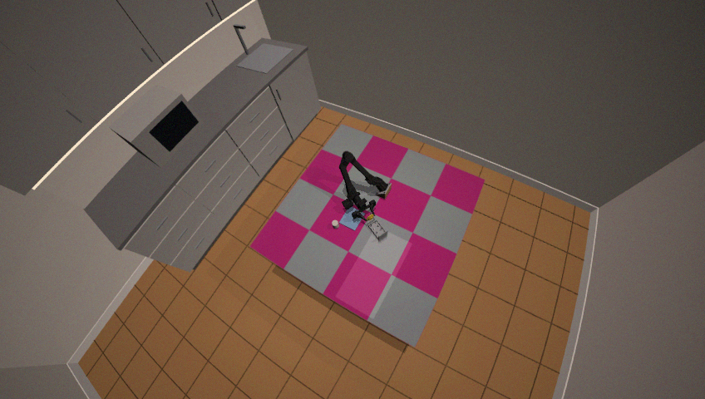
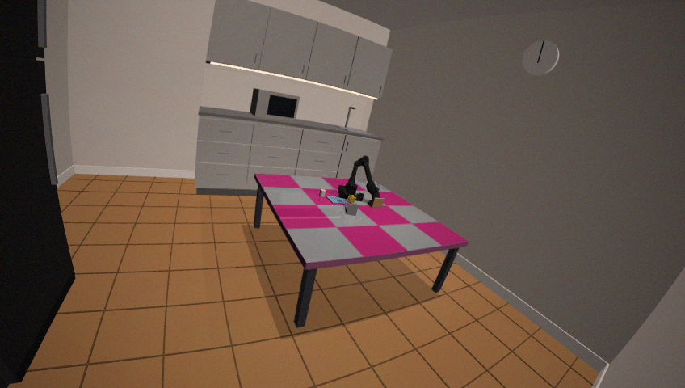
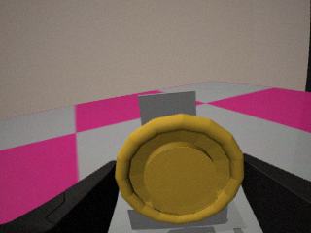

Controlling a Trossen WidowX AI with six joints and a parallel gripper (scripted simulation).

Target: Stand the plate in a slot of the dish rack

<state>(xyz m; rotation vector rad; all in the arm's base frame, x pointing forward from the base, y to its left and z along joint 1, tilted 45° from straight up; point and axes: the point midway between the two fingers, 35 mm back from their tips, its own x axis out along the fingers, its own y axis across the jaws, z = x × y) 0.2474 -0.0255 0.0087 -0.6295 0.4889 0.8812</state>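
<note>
The dish rack is 60 mm to the left of my gripper tip, 40 mm below it and 40 mm ahead of it. Round my gripper tip: yellow plate 10 mm to the right; blue mat 140 mm to the right, 60 mm below, 20 mm ahead; blue spoon 130 mm to the right, 100 mm behind, 60 mm below.
</note>
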